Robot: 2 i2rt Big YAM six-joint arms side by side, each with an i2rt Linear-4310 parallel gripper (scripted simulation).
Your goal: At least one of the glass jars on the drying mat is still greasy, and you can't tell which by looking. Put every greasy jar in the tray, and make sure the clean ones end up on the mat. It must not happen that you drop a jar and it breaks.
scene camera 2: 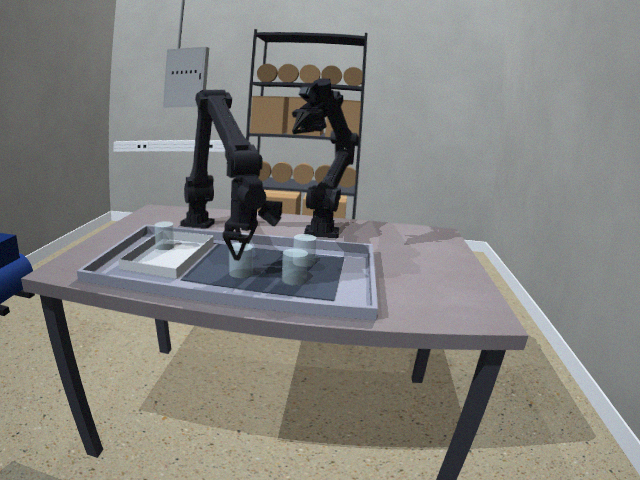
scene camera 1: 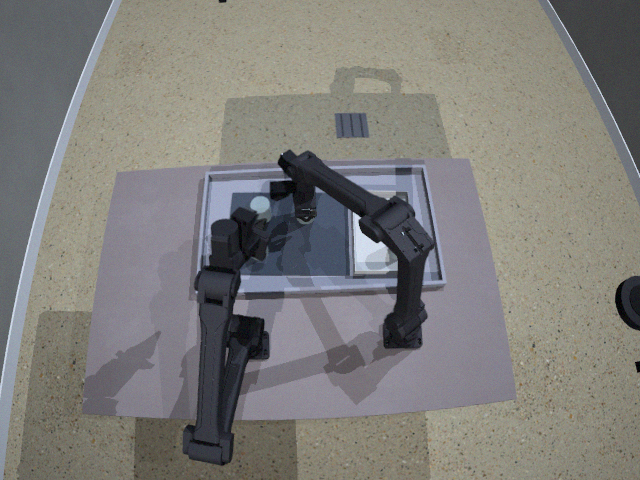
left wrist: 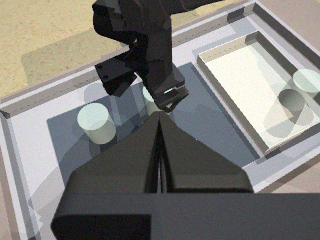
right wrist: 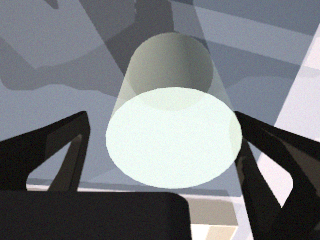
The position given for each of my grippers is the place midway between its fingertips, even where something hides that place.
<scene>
In view: my left gripper (scene camera 2: 293,132), my right gripper (scene camera 2: 240,254), a white tray (scene camera 2: 164,263), a glass jar (scene camera 2: 294,267) and a glass jar (right wrist: 173,126).
The white tray shows as well in scene camera 1 (scene camera 1: 370,258). My left gripper also shows in the left wrist view (left wrist: 159,120). My right gripper shows as well in the left wrist view (left wrist: 160,97) and in the right wrist view (right wrist: 159,120).
</scene>
